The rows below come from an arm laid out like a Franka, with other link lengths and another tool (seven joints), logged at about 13 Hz.
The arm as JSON. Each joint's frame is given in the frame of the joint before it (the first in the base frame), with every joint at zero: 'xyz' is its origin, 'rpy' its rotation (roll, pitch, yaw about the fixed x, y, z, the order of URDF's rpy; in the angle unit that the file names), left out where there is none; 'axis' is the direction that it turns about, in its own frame. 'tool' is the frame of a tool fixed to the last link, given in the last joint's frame.
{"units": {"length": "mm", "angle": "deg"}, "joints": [
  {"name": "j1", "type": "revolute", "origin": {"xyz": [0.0, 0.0, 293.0]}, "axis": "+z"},
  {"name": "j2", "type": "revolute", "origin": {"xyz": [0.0, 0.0, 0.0]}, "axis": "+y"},
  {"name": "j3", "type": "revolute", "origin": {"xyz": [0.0, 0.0, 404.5]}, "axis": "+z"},
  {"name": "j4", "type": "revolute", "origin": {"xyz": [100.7, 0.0, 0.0]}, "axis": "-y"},
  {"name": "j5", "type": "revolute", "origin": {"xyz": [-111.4, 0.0, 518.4]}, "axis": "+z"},
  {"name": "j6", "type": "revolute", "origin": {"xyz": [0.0, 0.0, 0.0]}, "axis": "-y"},
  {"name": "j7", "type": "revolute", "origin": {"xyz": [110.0, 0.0, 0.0]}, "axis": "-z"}
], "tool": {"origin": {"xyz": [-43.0, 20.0, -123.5], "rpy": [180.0, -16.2, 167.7]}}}
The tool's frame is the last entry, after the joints.
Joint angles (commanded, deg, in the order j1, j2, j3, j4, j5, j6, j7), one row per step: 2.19 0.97 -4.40 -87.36 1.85 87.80 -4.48; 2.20 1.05 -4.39 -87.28 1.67 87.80 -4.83; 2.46 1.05 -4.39 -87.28 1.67 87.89 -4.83; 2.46 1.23 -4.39 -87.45 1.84 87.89 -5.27; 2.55 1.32 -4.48 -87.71 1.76 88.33 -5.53; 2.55 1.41 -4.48 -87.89 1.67 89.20 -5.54; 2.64 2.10 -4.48 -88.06 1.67 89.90 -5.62; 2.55 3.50 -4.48 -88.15 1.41 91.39 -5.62; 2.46 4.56 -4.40 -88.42 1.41 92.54 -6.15; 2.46 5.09 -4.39 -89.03 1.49 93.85 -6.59; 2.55 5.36 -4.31 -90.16 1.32 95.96 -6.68; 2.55 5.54 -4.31 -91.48 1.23 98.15 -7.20; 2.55 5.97 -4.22 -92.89 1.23 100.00 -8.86
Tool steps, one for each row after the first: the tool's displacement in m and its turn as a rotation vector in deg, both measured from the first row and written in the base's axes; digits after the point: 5 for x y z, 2 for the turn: 0.00044 -0.00040 -0.00022 -0.18 0.00 0.36; 0.00065 0.00271 -0.00012 -0.19 -0.09 0.62; 0.00180 0.00280 -0.00395 -0.01 0.24 1.07; 0.00329 0.00241 -0.00720 -0.10 0.14 1.31; 0.00577 0.00215 -0.00917 -0.23 -0.45 1.29; 0.01195 0.00332 -0.01848 -0.27 -0.30 1.45; 0.02436 0.00192 -0.03501 -0.64 -0.28 1.33; 0.03324 0.00153 -0.04973 -0.71 -0.11 1.82; 0.03872 0.00146 -0.06119 -0.67 -0.30 2.24; 0.04373 0.00298 -0.07393 -0.90 -1.00 2.46; 0.04770 0.00220 -0.08740 -1.04 -1.70 2.95; 0.05149 0.00190 -0.10546 -1.08 -1.74 4.66
